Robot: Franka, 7 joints.
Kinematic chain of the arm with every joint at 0, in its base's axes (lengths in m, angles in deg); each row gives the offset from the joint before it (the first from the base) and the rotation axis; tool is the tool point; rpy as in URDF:
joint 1: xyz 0 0 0.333 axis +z
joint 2: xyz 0 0 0 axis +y
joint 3: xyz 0 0 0.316 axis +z
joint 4: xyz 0.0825 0 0 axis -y
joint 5: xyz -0.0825 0 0.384 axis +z
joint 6: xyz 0 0 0 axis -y
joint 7: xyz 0.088 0 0 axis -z
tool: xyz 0 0 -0.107 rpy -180 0 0
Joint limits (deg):
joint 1: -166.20..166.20
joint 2: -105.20..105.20
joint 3: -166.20..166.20
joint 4: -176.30..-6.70
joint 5: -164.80..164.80
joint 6: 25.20..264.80
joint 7: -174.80..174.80
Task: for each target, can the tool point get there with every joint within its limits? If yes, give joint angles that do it. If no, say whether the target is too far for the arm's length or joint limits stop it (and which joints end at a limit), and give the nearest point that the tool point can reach.
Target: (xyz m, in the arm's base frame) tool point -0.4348 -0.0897 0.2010
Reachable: yes | joints -54.14 -24.62 -117.12 -139.70 -23.48 128.38 122.12
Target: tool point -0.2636 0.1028 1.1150
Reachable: yes | joints -64.53 -43.68 -27.13 -50.52 49.46 137.39 -106.72
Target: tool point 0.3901 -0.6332 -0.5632
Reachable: no: too far | nearest point 0.2967 -0.4816 -0.2795 | short by 0.335 m
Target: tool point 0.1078 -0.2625 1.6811
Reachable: no: too far | nearest point 0.0671 -0.1635 1.1725 | short by 0.520 m
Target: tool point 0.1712 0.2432 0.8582
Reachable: yes | joints -124.36 -79.84 -9.87 -75.31 37.15 48.84 -47.85
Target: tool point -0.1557 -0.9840 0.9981
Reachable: no: too far | nearest point -0.1115 -0.7047 0.8093 | short by 0.340 m
